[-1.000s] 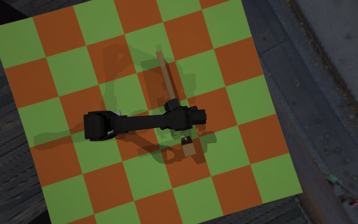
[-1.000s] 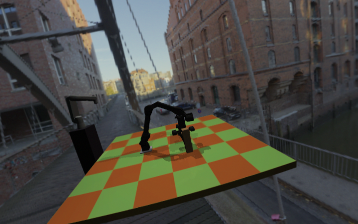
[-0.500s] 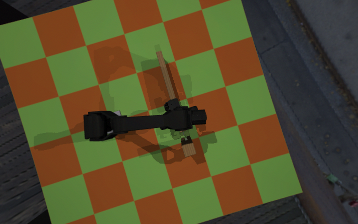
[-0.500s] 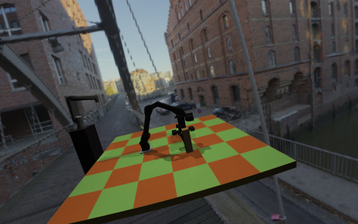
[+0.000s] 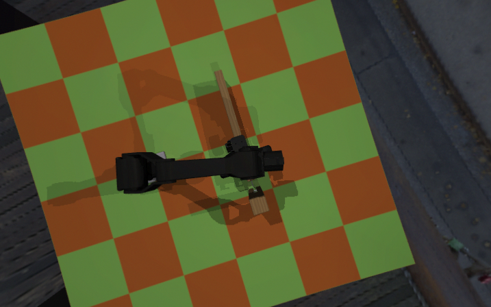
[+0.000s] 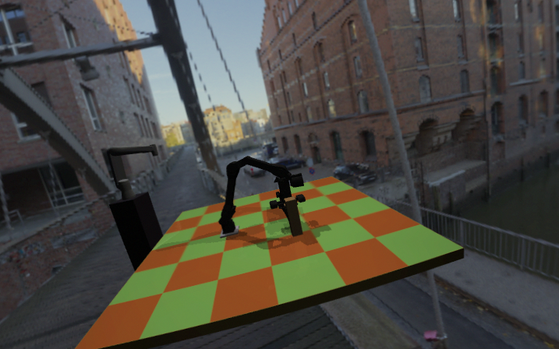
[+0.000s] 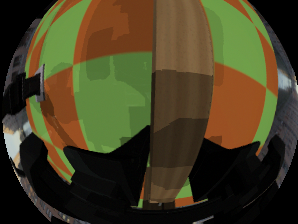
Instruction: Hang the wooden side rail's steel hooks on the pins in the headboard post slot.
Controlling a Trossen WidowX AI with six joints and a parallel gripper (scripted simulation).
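Right now my gripper tip is 20 mm short of the headboard post, 130 mm to the left of it and 40 mm below it.
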